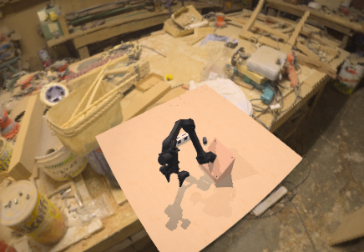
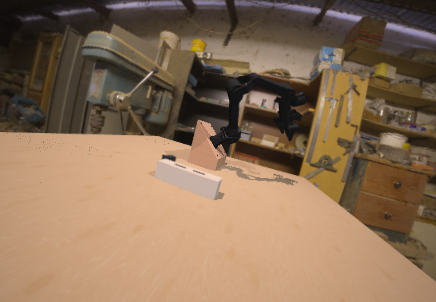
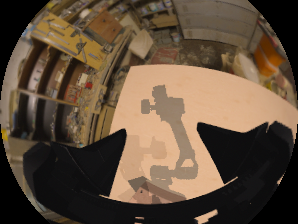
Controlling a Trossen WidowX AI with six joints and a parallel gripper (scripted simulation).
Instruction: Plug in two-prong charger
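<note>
Now: gripper tip 510 mm to the left of the two-prong charger, 260 mm short of it and 220 mm above it.
</note>
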